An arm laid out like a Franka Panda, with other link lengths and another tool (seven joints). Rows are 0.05 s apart.
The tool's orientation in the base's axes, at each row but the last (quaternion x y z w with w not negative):
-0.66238, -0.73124, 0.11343, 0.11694
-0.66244, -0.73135, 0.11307, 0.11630
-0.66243, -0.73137, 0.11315, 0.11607
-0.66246, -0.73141, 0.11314, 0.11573
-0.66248, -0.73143, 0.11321, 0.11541
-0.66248, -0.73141, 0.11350, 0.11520
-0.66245, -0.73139, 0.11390, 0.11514
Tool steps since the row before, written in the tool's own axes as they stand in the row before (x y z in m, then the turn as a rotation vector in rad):
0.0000, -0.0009, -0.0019, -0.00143, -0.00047, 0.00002
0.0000, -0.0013, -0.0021, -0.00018, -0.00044, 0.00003
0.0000, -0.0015, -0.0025, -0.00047, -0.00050, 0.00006
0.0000, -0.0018, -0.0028, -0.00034, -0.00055, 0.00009
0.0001, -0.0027, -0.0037, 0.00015, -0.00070, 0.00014
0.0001, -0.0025, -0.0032, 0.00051, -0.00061, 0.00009
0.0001, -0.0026, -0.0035, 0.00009, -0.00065, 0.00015
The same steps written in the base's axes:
-0.0002, -0.0001, 0.0021, -0.00031, -0.00147, 0.00010
-0.0006, -0.0001, 0.0024, -0.00041, -0.00022, 0.00011
-0.0006, -0.0001, 0.0028, -0.00045, -0.00052, 0.00009
-0.0008, -0.0001, 0.0032, -0.00051, -0.00039, 0.00008
-0.0014, -0.0001, 0.0044, -0.00072, 0.00008, 0.00009
-0.0013, -0.0001, 0.0038, -0.00065, 0.00045, 0.00012
-0.0013, -0.0001, 0.0041, -0.00067, 0.00002, 0.00007

